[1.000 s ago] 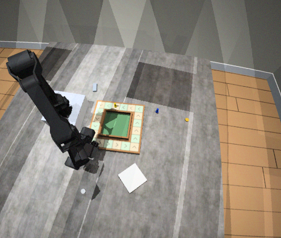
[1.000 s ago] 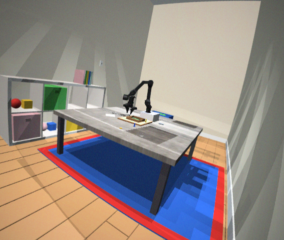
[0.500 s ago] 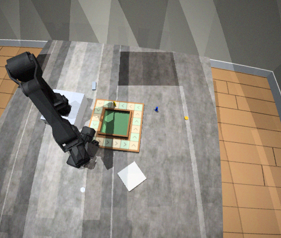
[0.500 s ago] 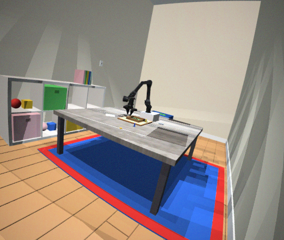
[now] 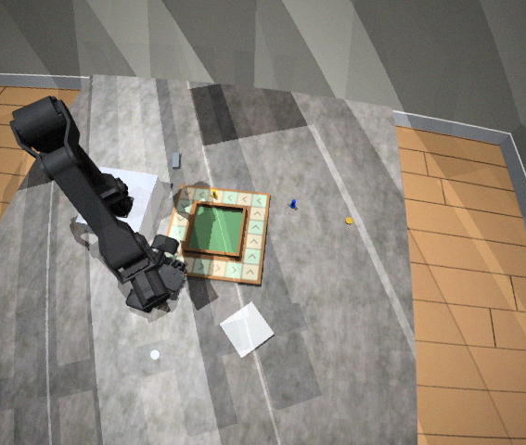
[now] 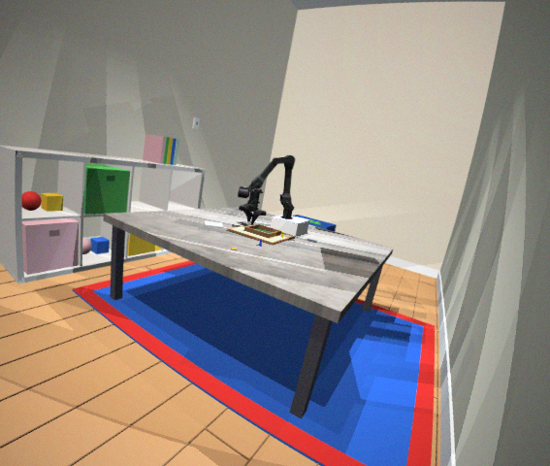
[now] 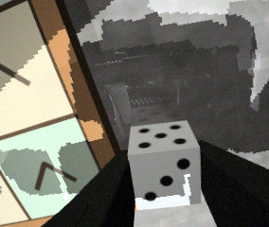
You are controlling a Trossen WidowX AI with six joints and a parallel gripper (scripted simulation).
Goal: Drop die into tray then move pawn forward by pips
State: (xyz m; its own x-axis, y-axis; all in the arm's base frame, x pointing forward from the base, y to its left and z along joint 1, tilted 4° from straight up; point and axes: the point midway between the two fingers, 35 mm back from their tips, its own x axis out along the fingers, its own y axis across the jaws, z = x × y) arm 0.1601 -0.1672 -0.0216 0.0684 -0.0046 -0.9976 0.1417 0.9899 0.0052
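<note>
Now: gripper tip 280 mm to the right of the yellow pawn, 80 mm short of it and 20 mm below it. Also, from my gripper tip: white disc: 190 mm to the right, 30 mm ahead, 10 mm below; white card: 240 mm ahead, 90 mm to the right, 10 mm below; die: right at my gripper tip.
</note>
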